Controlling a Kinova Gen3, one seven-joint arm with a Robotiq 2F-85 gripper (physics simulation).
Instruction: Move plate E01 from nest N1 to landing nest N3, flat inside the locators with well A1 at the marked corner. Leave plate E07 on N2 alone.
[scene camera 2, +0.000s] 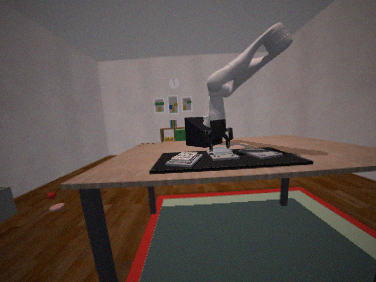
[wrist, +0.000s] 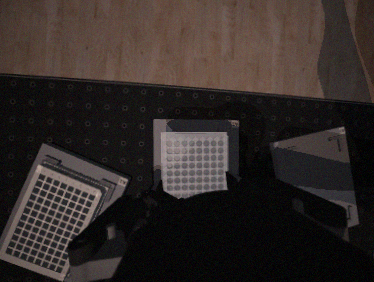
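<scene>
Plate E01, pale with round wells, is between the fingers of my gripper, which is shut on it. The plate is over the middle nest, which has an A1 tag at its upper right corner in the wrist view; any gap below the plate cannot be judged. The plate's near part is hidden by the gripper. Plate E07, with dark square wells, is on the left nest. The right nest is empty. Nest numbers are unreadable.
The nests stand on a black perforated mat on the wooden table. A black box-like screen stands behind the gripper in the scene view. The arm's shadow crosses the right nest.
</scene>
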